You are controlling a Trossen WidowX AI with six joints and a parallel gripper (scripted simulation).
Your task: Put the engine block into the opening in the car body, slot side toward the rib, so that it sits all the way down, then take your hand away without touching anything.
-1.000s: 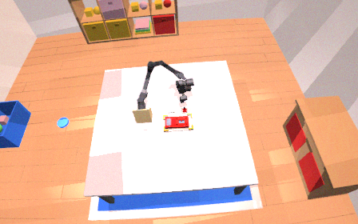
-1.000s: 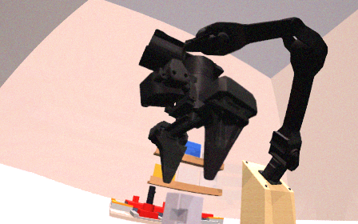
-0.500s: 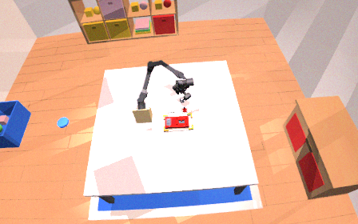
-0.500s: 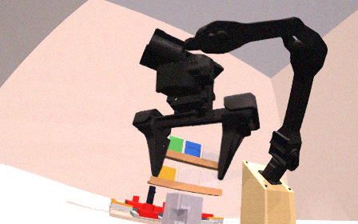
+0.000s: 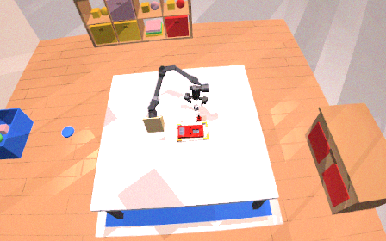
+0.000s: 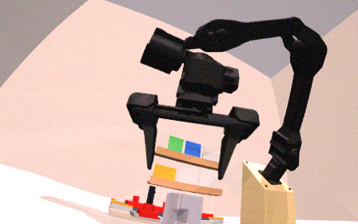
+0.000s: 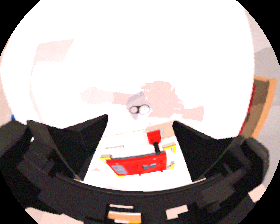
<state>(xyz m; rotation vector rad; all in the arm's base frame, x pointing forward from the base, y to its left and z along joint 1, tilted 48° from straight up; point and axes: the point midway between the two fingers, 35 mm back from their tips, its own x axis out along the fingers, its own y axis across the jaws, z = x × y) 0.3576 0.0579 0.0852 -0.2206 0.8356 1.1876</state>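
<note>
The grey engine block is 50 mm below my gripper tip and 10 mm to the left of it.
</note>
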